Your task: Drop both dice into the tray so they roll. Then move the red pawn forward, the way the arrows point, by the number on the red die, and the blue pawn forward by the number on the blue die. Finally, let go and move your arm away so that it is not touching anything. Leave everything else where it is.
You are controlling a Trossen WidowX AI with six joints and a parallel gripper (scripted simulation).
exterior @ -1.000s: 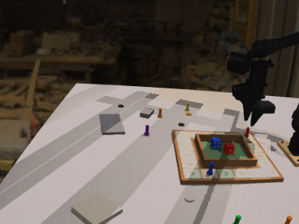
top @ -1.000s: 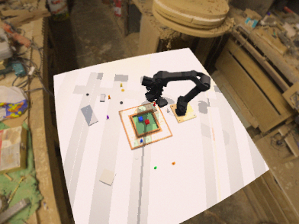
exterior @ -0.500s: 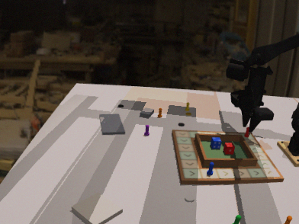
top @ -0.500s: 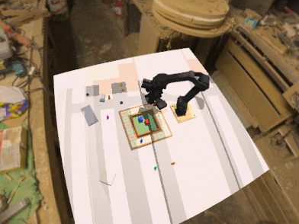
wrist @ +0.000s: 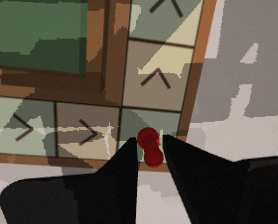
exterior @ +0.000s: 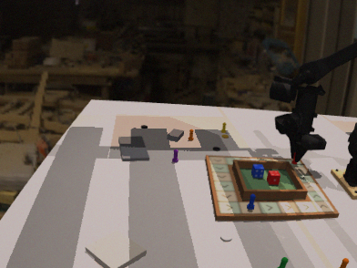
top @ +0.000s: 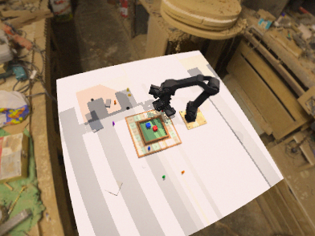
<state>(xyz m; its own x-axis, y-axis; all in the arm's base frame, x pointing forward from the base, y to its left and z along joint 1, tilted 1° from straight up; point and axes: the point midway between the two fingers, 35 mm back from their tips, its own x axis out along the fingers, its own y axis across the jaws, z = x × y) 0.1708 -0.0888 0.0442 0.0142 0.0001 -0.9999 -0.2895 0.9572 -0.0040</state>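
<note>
My gripper tip is now 150 mm short of the blue pawn, 240 mm to the right of it and 10 mm below it. Round my gripper tip: red pawn (10 mm above); then purple pawn (340 mm ahead, 30 mm to the left, 10 mm below); then yellow pawn (200 mm ahead, 220 mm to the right, 10 mm below).
</note>
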